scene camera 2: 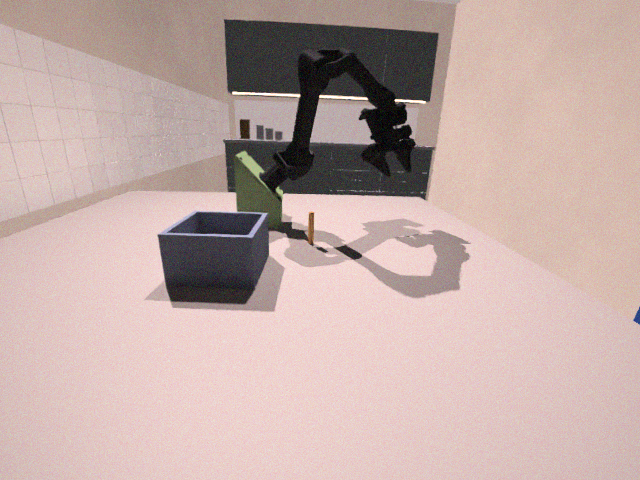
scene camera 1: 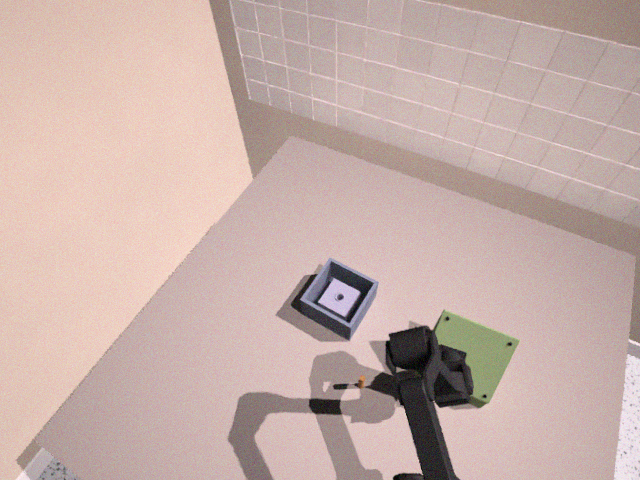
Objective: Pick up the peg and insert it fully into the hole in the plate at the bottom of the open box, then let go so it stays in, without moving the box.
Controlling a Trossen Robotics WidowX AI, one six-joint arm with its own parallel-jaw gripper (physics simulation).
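Places are measured from the arm's base along level axes (x ahead, y left, z up), in millimetres.
Where they show: gripper, fingertip midpoint: (scene camera 2: 400, 174); arm's base, origin of the base link: (scene camera 2: 267, 183) (scene camera 1: 449, 360).
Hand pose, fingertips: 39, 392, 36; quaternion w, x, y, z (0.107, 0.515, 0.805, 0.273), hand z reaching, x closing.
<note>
Things, the pixels of their top centre, and the offset from my fingertips, as dx, dy, dz. Level surfaces: height alone.
- orange peg, middle of its top: (scene camera 2: 311, 212) (scene camera 1: 362, 377) +145, -286, -76
- blue-grey open box, middle of its top: (scene camera 2: 219, 222) (scene camera 1: 339, 290) +280, -484, -58
- pale plate, middle of its top: (scene camera 1: 339, 296) +280, -484, -95
- table, its level: dz -156
An orange peg (scene camera 1: 361, 382) (scene camera 2: 311, 227) stands upright on the table, apart from the box. A blue-grey open box (scene camera 1: 325, 314) (scene camera 2: 209, 260) stands on the table; in scene camera 1 a pale plate (scene camera 1: 330, 302) with a round hole near its middle lies at its bottom. In scene camera 2 the plate is hidden by the box walls. My gripper (scene camera 2: 399, 172) is open and empty, high above the table and to the right of the peg in scene camera 2. In scene camera 1 its fingers do not show; the lower edge shows part of the arm.
A green sloped block (scene camera 1: 483, 356) (scene camera 2: 250, 193) carries the arm's base, beside the peg and the box. The arm (scene camera 1: 423, 423) (scene camera 2: 306, 118) arches above the table (scene camera 1: 170, 356) (scene camera 2: 320, 372). Walls rise beyond the table's sides. A blue thing (scene camera 2: 637, 316) shows at the right edge of scene camera 2.
</note>
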